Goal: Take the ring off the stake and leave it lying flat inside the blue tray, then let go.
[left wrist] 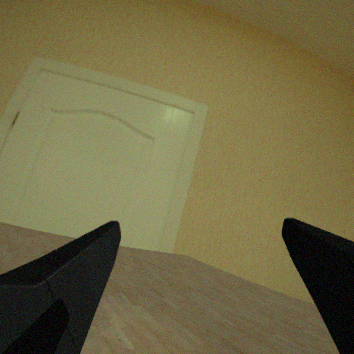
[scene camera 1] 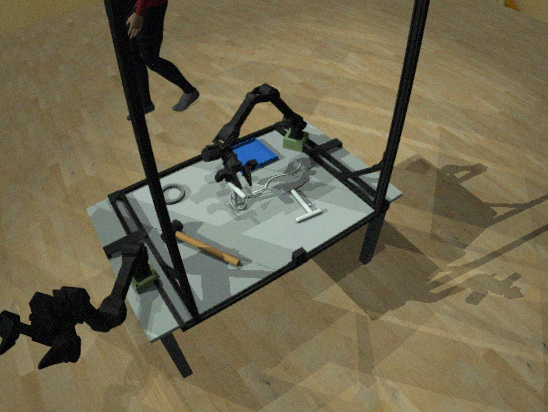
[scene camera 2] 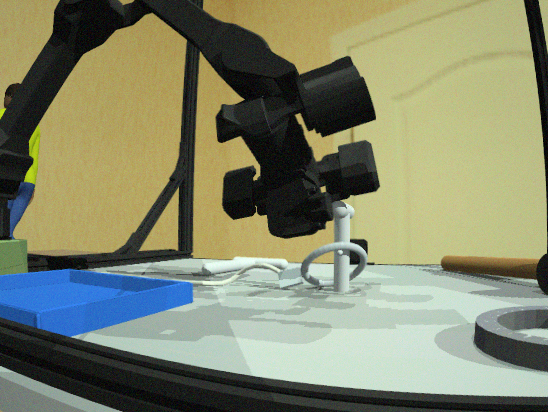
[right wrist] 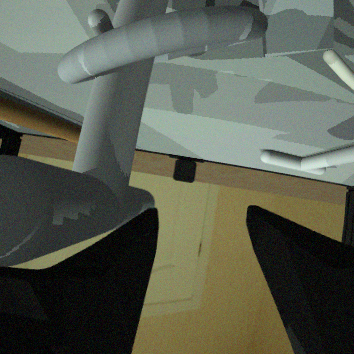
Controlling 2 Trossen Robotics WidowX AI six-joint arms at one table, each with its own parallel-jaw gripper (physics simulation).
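Pixels of known places: left gripper, fingertip midpoint: (left wrist: pixel 201 228) (scene camera 1: pixel 18 360); right gripper, fingertip midpoint: (scene camera 1: pixel 246 187) (right wrist: pixel 201 214); left arm's base, link origin: (scene camera 1: pixel 140 272); right arm's base, link origin: (scene camera 1: pixel 296 135).
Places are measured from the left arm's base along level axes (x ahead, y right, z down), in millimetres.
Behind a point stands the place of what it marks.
Observation:
The pale stake (scene camera 2: pixel 342 260) @(x 490, y -76, z -1 mm) (right wrist: pixel 107 120) @(x 495, y -76, z -36 mm) stands upright on the table and has a crossbar at its top. The light grey ring (scene camera 2: pixel 305 270) @(x 536, y -78, z 12 mm) (right wrist: pixel 165 37) @(x 513, y -93, z -19 mm) hangs tilted around the stake, low down near the table. The blue tray (scene camera 1: pixel 255 151) @(x 784, y -286, z 32 mm) (scene camera 2: pixel 125 308) @(x 648, y -298, z 27 mm) lies on the table beyond the stake in scene camera 1 and at the left in scene camera 2. My right gripper (right wrist: pixel 201 214) @(x 530, y -33, z -63 mm) is partly open and empty, tilted beside the stake's top; its fingertips are hidden in scene camera 2. My left gripper (scene camera 1: pixel 21 360) @(x -373, y 408, z -490 mm) (left wrist: pixel 201 228) @(x -373, y 408, z -490 mm) is wide open and empty, out past the table's left end.
A dark grey ring (scene camera 1: pixel 183 194) @(x 355, y -258, z 24 mm) (scene camera 2: pixel 495 346) @(x 375, y -331, z 31 mm) lies flat on the table. A hammer (scene camera 1: pixel 207 247) @(x 260, y 61, z 6 mm) (scene camera 2: pixel 487 266) @(x 272, y 45, z 19 mm) and a white T-shaped piece (scene camera 1: pixel 302 202) @(x 699, y 118, z 21 mm) (scene camera 2: pixel 245 264) @(x 687, y 140, z 28 mm) lie nearby. A pale cord (scene camera 1: pixel 274 177) @(x 727, y -86, z 35 mm) (right wrist: pixel 342 70) @(x 584, y -56, z 11 mm) runs beside the stake. Black frame posts (scene camera 1: pixel 402 105) @(x 909, y 355, z -480 mm) rise around the table.

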